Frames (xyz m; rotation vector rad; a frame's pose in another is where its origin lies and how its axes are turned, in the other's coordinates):
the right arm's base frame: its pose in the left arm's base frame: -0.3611 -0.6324 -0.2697 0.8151 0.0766 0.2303
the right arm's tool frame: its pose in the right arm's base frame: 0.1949 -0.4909 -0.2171 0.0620 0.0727 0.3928
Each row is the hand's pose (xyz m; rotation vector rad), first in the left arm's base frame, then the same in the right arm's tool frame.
Working: the left arm's base frame: its pose in the right arm's tool frame: 0.6854 0.8452 -0.0149 -0.8795 0.0092 -0.6309

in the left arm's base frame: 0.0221 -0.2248 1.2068 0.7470 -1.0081 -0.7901
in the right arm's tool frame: 0.9011 1.5910 0.9362 -0.3531 -1.4502 -0.7649
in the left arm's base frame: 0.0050 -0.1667 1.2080 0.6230 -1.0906 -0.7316
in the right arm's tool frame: 0.9170 1.6280 0.8910 -0.4973 -1.4688 -0.6866
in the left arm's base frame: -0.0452 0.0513 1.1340 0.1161 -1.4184 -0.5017
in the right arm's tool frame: 0.9681 1.7034 0.6737 -1.0611 -1.5415 -0.3381
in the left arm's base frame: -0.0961 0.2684 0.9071 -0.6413 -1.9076 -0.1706
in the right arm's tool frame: 0.9786 1.6694 0.3575 -1.8181 -1.6575 0.3012
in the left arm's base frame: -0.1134 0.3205 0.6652 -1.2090 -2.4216 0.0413
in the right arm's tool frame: 0.9284 1.5299 0.1587 -2.2665 -1.9054 0.9849
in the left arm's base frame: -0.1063 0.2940 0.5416 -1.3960 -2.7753 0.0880
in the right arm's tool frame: 0.8887 1.4254 0.0992 1.8844 1.7659 -1.1276
